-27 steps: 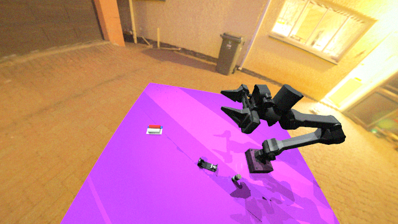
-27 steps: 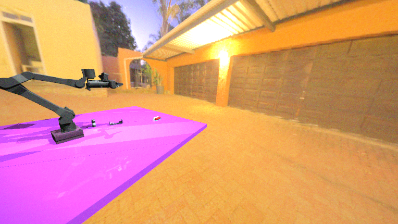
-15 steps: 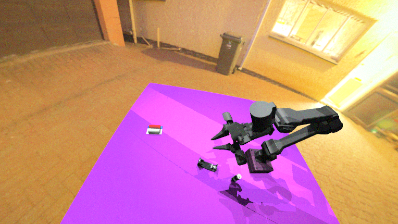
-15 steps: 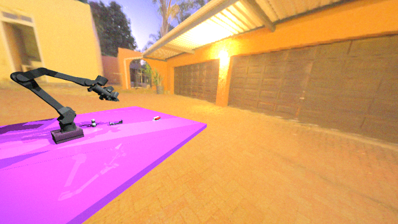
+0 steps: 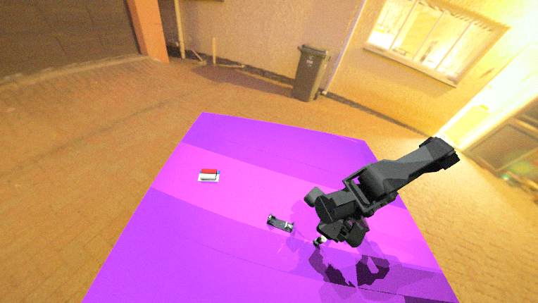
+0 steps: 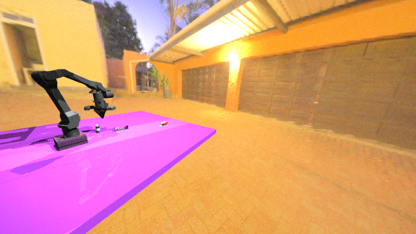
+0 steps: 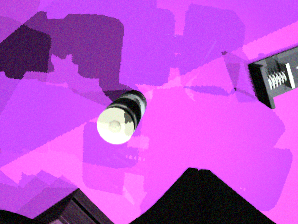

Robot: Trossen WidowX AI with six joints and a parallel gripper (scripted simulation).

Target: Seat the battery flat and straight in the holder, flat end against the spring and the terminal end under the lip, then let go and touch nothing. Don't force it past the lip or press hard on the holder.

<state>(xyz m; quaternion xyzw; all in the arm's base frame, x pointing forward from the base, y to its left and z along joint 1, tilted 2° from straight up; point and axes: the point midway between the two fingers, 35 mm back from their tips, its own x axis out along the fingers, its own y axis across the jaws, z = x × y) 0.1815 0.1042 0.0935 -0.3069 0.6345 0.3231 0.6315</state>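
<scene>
The battery is 4 cm behind my gripper tip, 3 cm to the left of it and 9 cm below it.
</scene>
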